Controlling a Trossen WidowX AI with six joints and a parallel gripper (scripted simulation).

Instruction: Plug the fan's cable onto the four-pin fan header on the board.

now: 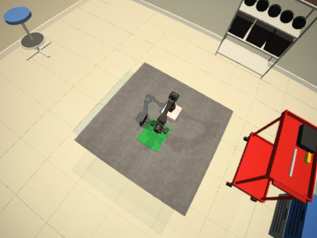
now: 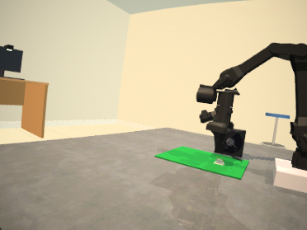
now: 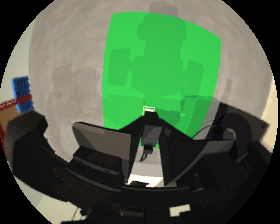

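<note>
My gripper tip is now 5 cm short of the green board, 1 cm to the left of it and 7 cm above it. Round my gripper tip: black fan (3 cm ahead, 19 cm to the right); then dark fan plug (1 cm behind, 1 cm above).
</note>
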